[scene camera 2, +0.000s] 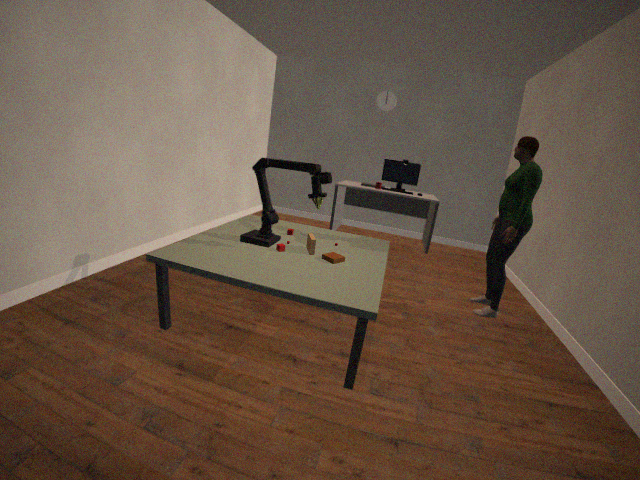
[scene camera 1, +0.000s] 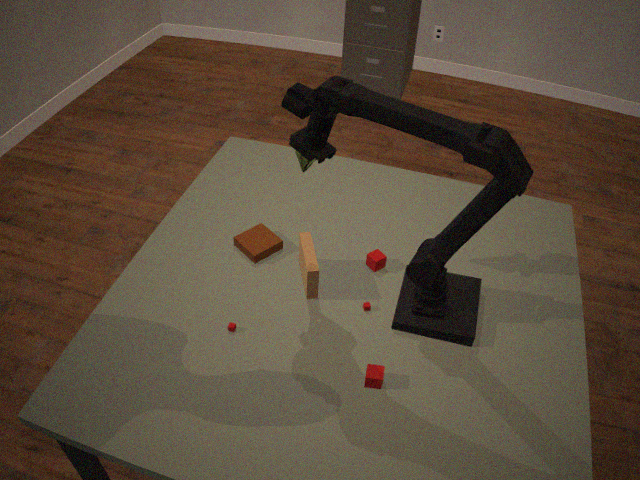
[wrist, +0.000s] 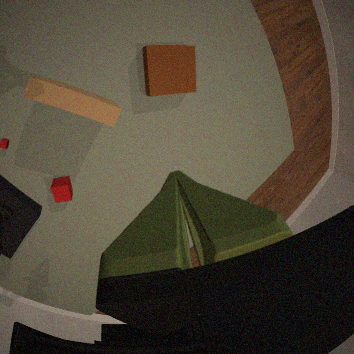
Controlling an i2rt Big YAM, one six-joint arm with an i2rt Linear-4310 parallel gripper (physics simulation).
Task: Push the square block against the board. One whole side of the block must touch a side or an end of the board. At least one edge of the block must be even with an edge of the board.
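Pixels of known places: gripper, fingertip midpoint: (scene camera 2: 318,209) (scene camera 1: 304,170) (wrist: 176,179); arm's base at its link origin: (scene camera 2: 265,236) (scene camera 1: 429,300).
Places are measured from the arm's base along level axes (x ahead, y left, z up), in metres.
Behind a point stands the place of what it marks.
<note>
The orange-brown square block (scene camera 1: 257,240) @[x 0.508, y -0.120, z -0.005 m] (scene camera 2: 333,256) @[x 0.509, y -0.147, z -0.005 m] (wrist: 171,69) @[x 0.506, y -0.127, z -0.005 m] lies flat on the table. The light wooden board (scene camera 1: 308,266) @[x 0.325, y 0.023, z 0.068 m] (scene camera 2: 310,243) @[x 0.344, y -0.095, z 0.036 m] (wrist: 72,100) @[x 0.339, y -0.037, z 0.068 m] stands upright on its long narrow edge. A gap separates the block from the board, and the block is turned at an angle to it. In scene camera 1 the block is left of the board's far end. My gripper (scene camera 1: 305,169) @[x 0.374, y -0.113, z 0.267 m] (scene camera 2: 317,206) @[x 0.374, y -0.113, z 0.267 m] (wrist: 176,179) @[x 0.374, y -0.113, z 0.267 m] is shut and empty. It hangs high above the table, beyond the block and the board in scene camera 1, touching neither.
A red cube (scene camera 1: 376,260) @[x 0.159, y -0.113, z 0.004 m] (scene camera 2: 280,247) @[x 0.165, y -0.158, z -0.007 m] (wrist: 62,189) @[x 0.172, y -0.131, z 0.004 m] lies between the board and the arm's base (scene camera 1: 436,307) @[x -0.018, y 0.039, z 0.017 m]. Another red cube (scene camera 1: 374,376) @[x 0.110, y 0.278, z 0.004 m] lies nearer the front in scene camera 1. Two tiny red cubes, one right (scene camera 1: 367,306) @[x 0.159, y 0.042, z -0.021 m] and one left (scene camera 1: 232,327) @[x 0.480, y 0.198, z -0.020 m], are also on the table (scene camera 1: 217,191) @[x 0.721, y -0.357, z -0.036 m].
</note>
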